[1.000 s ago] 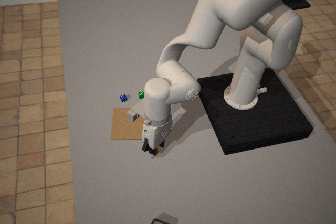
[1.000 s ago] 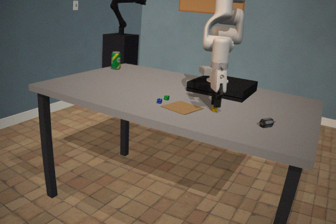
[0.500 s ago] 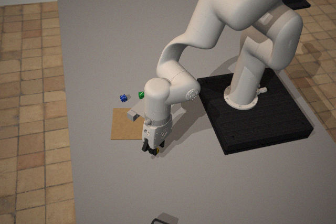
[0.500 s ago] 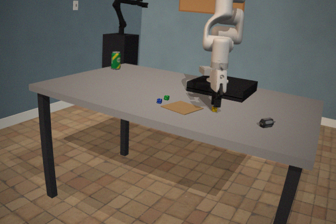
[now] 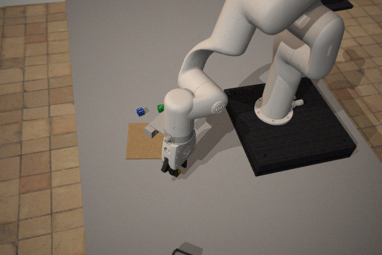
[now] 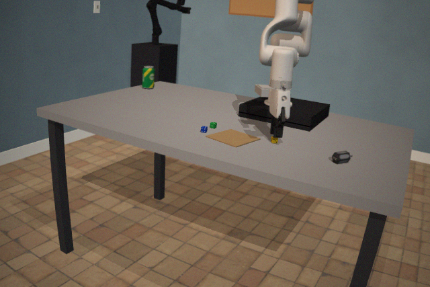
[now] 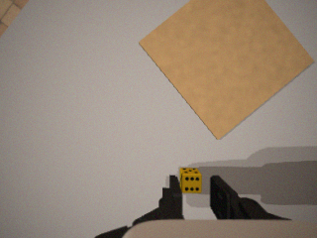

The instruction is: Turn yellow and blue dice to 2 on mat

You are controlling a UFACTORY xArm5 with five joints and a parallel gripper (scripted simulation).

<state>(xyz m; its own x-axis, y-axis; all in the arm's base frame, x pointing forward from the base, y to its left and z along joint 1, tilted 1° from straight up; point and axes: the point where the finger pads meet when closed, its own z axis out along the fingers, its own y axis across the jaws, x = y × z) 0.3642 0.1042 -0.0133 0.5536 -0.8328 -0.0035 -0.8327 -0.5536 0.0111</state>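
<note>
Right now the yellow die is 40 mm below my hand. From my hand the other things lie so: blue die: 50 mm ahead, 260 mm to the right, 40 mm below; green die: 20 mm behind, 260 mm to the right, 40 mm below; mat: 50 mm ahead, 140 mm to the right, 40 mm below.
</note>
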